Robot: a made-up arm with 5 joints.
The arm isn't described. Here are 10 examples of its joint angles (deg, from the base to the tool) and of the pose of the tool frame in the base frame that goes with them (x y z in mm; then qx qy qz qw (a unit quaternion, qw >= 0)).
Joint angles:
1: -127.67 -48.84 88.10 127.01 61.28
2: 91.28 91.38 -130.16 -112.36 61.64
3: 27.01 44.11 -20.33 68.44 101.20
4: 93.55 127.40 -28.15 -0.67 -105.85
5: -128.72 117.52 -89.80 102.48 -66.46
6: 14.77 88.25 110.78 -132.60 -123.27
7: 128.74 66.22 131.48 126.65 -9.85
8: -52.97 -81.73 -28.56 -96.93 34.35
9: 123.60 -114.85 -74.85 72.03 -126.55
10: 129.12 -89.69 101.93 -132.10 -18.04
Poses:
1: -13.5 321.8 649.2 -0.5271 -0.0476 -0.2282 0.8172
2: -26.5 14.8 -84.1 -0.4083 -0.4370 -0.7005 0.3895
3: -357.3 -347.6 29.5 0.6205 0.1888 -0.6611 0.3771
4: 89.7 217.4 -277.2 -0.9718 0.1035 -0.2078 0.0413
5: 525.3 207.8 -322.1 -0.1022 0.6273 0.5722 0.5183
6: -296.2 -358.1 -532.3 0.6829 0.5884 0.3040 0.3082
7: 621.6 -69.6 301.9 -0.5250 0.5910 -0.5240 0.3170
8: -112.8 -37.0 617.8 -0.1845 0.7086 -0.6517 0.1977
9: -230.6 -485.8 505.0 0.2908 0.5452 -0.5065 0.6014
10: -216.9 -443.9 474.1 -0.1522 -0.3853 -0.2964 0.8605
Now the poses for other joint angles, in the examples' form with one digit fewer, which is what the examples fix.
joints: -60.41 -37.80 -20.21 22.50 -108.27
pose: -11 -127 619 -0.207 0.130 0.420 0.874
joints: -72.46 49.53 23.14 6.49 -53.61
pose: -587 -283 74 0.054 -0.228 -0.172 0.957
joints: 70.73 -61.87 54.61 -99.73 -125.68
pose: 454 -289 433 -0.301 0.610 0.429 0.595
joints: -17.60 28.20 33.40 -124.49 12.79
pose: -278 -630 36 0.016 0.884 -0.161 0.438
